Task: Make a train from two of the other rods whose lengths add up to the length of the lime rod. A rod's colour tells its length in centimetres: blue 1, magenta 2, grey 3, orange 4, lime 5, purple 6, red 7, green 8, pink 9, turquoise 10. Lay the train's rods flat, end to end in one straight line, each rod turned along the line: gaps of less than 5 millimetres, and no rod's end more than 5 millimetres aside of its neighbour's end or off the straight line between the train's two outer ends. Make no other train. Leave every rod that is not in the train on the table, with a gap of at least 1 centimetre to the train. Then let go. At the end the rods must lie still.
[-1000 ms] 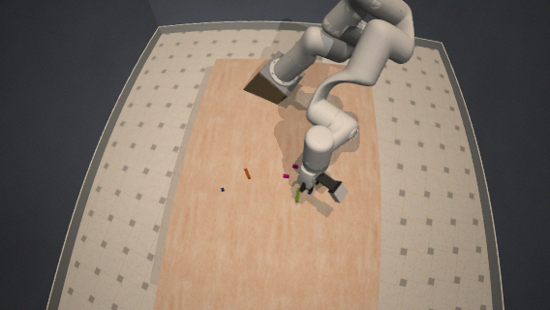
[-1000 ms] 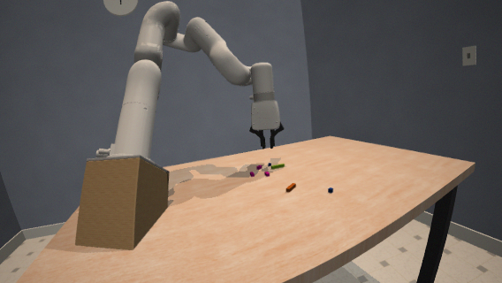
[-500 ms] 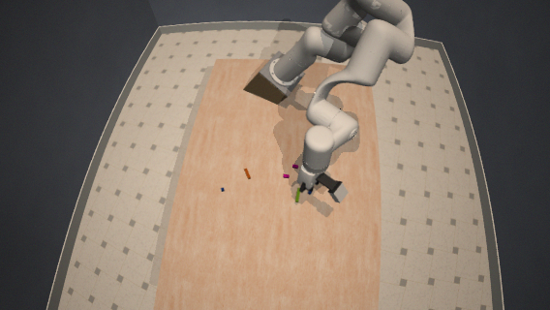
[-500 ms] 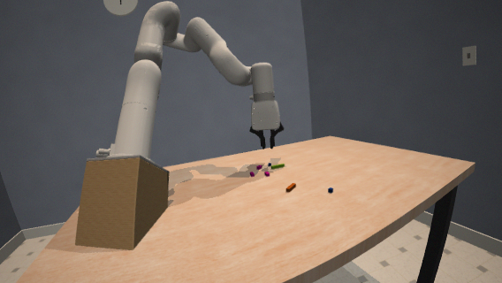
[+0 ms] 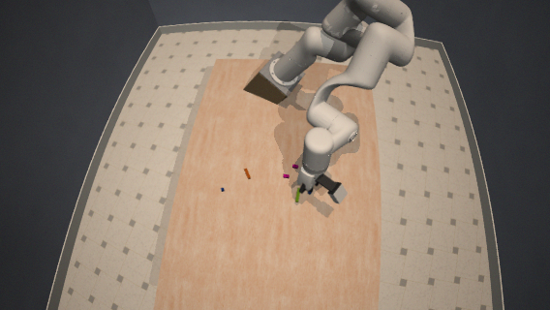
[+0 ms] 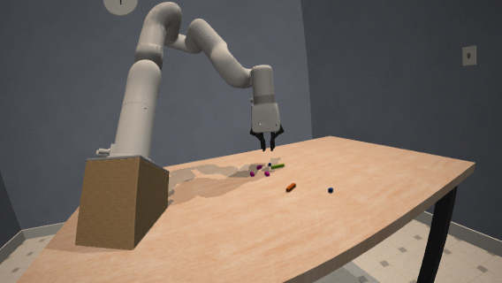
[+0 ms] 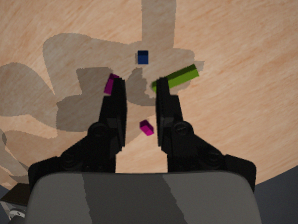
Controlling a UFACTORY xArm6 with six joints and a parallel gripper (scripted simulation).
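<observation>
Right now the lime rod is 1 cm ahead of my hand, 4 cm to the right of it and 7 cm below it. Round my hand: orange rod: 5 cm behind, 23 cm to the right, 7 cm below.
</observation>
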